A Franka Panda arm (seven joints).
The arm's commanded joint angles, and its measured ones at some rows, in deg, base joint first. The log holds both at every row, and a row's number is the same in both.
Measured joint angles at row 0:
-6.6, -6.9, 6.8, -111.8, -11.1, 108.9, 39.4
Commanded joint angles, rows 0 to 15:
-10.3, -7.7, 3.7, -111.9, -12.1, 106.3, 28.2
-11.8, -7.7, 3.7, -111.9, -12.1, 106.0, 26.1
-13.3, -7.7, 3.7, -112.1, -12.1, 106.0, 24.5
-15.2, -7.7, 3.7, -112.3, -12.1, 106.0, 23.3
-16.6, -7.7, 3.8, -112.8, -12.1, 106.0, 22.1
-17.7, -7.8, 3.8, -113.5, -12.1, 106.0, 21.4
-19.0, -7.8, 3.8, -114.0, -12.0, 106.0, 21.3
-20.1, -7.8, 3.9, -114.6, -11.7, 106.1, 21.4
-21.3, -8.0, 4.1, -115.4, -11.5, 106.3, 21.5
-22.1, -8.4, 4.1, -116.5, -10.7, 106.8, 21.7
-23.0, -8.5, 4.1, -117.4, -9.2, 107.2, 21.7
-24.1, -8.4, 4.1, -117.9, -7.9, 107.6, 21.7
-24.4, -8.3, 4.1, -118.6, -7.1, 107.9, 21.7
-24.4, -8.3, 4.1, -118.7, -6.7, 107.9, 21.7
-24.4, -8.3, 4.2, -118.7, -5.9, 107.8, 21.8
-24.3, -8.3, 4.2, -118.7, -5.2, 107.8, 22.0
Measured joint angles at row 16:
-23.4, -7.3, 3.0, -117.6, -7.5, 107.1, 21.8
